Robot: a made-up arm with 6 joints. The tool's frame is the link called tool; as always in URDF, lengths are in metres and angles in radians.
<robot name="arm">
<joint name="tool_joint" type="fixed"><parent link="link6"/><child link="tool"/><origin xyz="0 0 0" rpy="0 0 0"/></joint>
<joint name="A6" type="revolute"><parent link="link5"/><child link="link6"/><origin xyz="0.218 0 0" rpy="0 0 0"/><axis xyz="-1 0 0"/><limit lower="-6.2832" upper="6.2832"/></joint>
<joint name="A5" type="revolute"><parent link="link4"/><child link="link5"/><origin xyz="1.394 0 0" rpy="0 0 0"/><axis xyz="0 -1 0"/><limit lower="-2.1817" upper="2.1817"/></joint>
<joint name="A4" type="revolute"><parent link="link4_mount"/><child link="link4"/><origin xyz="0 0 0.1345" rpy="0 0 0"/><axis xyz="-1 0 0"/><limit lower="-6.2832" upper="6.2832"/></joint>
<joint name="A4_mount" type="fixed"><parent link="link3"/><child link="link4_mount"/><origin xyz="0 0 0.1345" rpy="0 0 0"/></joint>
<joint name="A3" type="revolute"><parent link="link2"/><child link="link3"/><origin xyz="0 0 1.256" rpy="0 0 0"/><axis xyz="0 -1 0"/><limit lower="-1.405" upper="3.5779"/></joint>
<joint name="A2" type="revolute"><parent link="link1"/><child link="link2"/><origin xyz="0.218 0 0" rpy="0 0 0"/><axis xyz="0 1 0"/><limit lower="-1.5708" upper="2.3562"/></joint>
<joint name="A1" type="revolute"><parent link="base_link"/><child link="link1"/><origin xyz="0 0 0.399" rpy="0 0 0"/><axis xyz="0 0 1"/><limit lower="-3.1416" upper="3.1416"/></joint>
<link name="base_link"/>
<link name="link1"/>
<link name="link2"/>
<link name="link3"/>
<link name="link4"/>
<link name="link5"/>
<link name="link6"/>
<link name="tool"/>
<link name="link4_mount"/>
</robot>
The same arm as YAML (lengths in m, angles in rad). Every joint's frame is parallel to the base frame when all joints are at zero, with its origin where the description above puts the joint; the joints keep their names.
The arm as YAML. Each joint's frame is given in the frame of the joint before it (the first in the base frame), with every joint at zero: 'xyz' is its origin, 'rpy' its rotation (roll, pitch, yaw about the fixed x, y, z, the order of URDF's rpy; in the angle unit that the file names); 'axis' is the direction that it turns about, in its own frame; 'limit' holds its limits. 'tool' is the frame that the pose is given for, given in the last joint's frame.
units:
  length: m
  angle: rad
joints:
  - name: A1
    type: revolute
    origin:
      xyz: [0.0, 0.0, 0.399]
      rpy: [0.0, 0.0, 0.0]
    axis: "+z"
    limit:
      lower: -3.1416
      upper: 3.1416
  - name: A2
    type: revolute
    origin:
      xyz: [0.218, 0.0, 0.0]
      rpy: [0.0, 0.0, 0.0]
    axis: "+y"
    limit:
      lower: -1.5708
      upper: 2.3562
  - name: A3
    type: revolute
    origin:
      xyz: [0.0, 0.0, 1.256]
      rpy: [0.0, 0.0, 0.0]
    axis: "-y"
    limit:
      lower: -1.405
      upper: 3.5779
  - name: A4
    type: revolute
    origin:
      xyz: [0.0, 0.0, 0.269]
      rpy: [0.0, 0.0, 0.0]
    axis: "-x"
    limit:
      lower: -6.2832
      upper: 6.2832
  - name: A5
    type: revolute
    origin:
      xyz: [1.394, 0.0, 0.0]
      rpy: [0.0, 0.0, 0.0]
    axis: "-y"
    limit:
      lower: -2.1817
      upper: 2.1817
  - name: A6
    type: revolute
    origin:
      xyz: [0.218, 0.0, 0.0]
      rpy: [0.0, 0.0, 0.0]
    axis: "-x"
    limit:
      lower: -6.2832
      upper: 6.2832
tool:
  origin:
    xyz: [0.0, 0.0, 0.0]
    rpy: [0.0, 0.0, 0.0]

